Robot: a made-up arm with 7 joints. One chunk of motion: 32 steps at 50 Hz.
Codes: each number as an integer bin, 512 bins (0 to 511) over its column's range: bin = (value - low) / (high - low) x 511, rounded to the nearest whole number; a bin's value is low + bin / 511 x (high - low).
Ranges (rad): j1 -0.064..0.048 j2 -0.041..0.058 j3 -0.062..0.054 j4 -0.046..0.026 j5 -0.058..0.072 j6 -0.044..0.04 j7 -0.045..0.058
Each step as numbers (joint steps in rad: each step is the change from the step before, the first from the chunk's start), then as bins.
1 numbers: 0.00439 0.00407 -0.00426 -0.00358 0.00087 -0.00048 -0.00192
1 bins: 312 233 254 301 231 265 214
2 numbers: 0.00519 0.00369 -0.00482 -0.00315 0.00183 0.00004 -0.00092
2 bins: 316 231 252 304 235 268 219
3 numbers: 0.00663 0.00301 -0.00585 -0.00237 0.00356 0.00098 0.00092
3 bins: 322 227 247 310 242 274 228
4 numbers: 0.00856 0.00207 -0.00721 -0.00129 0.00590 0.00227 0.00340
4 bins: 331 222 241 317 251 281 240
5 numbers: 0.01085 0.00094 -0.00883 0.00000 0.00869 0.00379 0.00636
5 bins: 342 216 234 326 262 291 255
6 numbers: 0.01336 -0.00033 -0.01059 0.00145 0.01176 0.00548 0.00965
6 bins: 353 210 226 337 274 301 271
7 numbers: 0.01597 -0.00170 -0.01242 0.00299 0.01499 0.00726 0.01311
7 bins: 365 203 218 348 287 312 288
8 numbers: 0.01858 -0.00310 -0.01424 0.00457 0.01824 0.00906 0.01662
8 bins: 377 196 210 359 300 323 306
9 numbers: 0.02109 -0.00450 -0.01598 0.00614 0.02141 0.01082 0.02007
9 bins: 388 188 203 370 312 333 323
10 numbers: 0.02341 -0.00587 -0.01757 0.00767 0.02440 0.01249 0.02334
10 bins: 399 181 196 381 324 344 339
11 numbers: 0.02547 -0.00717 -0.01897 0.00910 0.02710 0.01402 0.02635
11 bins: 408 175 190 391 335 353 354
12 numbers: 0.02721 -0.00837 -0.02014 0.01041 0.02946 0.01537 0.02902
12 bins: 416 168 184 400 344 361 367
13 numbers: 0.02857 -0.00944 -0.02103 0.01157 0.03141 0.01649 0.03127
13 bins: 422 163 180 409 351 368 378
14 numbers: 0.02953 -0.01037 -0.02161 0.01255 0.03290 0.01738 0.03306
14 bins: 427 158 178 416 357 373 387
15 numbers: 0.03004 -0.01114 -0.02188 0.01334 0.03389 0.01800 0.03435
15 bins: 429 154 177 421 361 377 394
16 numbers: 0.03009 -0.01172 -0.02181 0.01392 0.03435 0.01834 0.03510
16 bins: 429 151 177 425 363 379 397
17 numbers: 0.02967 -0.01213 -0.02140 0.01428 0.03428 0.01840 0.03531
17 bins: 427 149 179 428 363 380 398
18 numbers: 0.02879 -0.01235 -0.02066 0.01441 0.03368 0.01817 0.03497
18 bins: 423 148 182 429 360 378 397
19 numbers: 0.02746 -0.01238 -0.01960 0.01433 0.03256 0.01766 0.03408
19 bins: 417 148 187 428 356 375 392
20 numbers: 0.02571 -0.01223 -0.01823 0.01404 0.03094 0.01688 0.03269
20 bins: 409 148 193 426 350 370 385
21 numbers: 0.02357 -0.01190 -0.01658 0.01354 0.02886 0.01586 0.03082
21 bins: 400 150 200 423 341 364 376
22 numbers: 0.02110 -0.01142 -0.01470 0.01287 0.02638 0.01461 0.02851
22 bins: 388 153 208 418 332 357 365
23 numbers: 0.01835 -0.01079 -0.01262 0.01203 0.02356 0.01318 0.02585
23 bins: 376 156 218 412 321 348 351
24 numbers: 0.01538 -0.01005 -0.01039 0.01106 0.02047 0.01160 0.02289
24 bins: 362 160 227 405 308 338 337
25 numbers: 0.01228 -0.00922 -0.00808 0.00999 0.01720 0.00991 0.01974
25 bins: 348 164 238 397 296 328 321
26 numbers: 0.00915 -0.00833 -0.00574 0.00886 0.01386 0.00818 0.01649
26 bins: 334 169 248 389 282 317 305
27 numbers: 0.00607 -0.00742 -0.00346 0.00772 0.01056 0.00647 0.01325
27 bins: 320 173 258 381 269 307 289
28 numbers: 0.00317 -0.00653 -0.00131 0.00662 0.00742 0.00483 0.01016
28 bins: 306 178 267 373 257 297 274
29 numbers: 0.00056 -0.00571 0.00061 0.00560 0.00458 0.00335 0.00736
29 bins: 295 182 276 366 246 288 260
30 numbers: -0.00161 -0.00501 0.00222 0.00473 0.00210 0.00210 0.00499
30 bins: 285 186 283 360 236 280 248
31 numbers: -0.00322 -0.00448 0.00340 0.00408 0.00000 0.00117 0.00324
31 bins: 277 189 288 355 228 275 239
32 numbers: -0.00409 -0.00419 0.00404 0.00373 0.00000 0.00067 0.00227
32 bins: 273 190 291 353 228 272 235
